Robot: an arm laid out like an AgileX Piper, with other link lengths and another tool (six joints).
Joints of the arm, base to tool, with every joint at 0 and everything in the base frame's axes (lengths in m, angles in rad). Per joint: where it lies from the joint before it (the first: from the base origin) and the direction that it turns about. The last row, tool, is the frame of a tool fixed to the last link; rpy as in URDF.
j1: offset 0 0 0.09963 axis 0 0 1
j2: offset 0 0 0 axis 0 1 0
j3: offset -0.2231 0 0.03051 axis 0 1 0
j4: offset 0.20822 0 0.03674 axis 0.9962 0 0.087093
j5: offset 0 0 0 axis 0 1 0
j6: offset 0.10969 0 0.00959 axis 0.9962 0 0.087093
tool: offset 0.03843 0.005 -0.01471 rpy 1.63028 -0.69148 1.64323
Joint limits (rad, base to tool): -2.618..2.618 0..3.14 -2.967..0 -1.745..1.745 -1.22..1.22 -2.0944..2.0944
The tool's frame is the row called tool.
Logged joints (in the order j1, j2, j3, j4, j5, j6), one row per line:
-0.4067 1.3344 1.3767 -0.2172 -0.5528 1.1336
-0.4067 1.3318 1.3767 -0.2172 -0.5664 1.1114
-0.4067 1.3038 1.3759 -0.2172 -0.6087 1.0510
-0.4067 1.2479 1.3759 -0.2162 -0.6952 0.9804
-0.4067 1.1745 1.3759 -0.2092 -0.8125 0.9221
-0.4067 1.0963 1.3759 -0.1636 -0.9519 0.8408
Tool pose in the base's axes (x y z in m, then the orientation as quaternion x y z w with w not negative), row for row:
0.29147 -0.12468 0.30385 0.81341 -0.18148 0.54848 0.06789
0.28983 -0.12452 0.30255 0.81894 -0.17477 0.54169 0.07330
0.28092 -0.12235 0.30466 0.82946 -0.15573 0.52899 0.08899
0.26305 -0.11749 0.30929 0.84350 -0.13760 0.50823 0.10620
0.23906 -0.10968 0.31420 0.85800 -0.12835 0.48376 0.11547
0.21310 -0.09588 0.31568 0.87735 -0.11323 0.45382 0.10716
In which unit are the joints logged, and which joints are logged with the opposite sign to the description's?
The joints are logged in radians. Opposite sign: j3, j5.
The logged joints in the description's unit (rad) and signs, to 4 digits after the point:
-0.4067 1.3344 -1.3767 -0.2172 0.5528 1.1336
-0.4067 1.3318 -1.3767 -0.2172 0.5664 1.1114
-0.4067 1.3038 -1.3759 -0.2172 0.6087 1.0510
-0.4067 1.2479 -1.3759 -0.2162 0.6952 0.9804
-0.4067 1.1745 -1.3759 -0.2092 0.8125 0.9221
-0.4067 1.0963 -1.3759 -0.1636 0.9519 0.8408

